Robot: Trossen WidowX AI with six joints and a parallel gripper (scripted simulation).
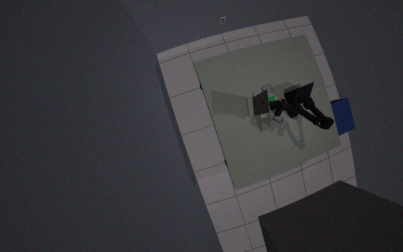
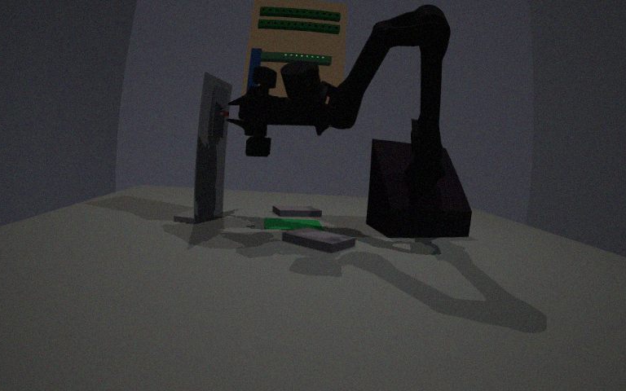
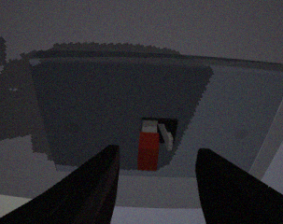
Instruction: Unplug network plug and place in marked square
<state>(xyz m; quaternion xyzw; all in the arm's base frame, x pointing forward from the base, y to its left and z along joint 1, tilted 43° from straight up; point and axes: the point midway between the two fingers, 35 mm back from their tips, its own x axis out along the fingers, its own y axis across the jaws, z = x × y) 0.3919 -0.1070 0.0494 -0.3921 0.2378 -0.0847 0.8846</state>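
Right now my gripper tip is 2 cm short of the network plug and 1 cm to the left of it. From my gripper tip the other things lie so: green marked square: 23 cm below, 16 cm behind, 1 cm to the left.
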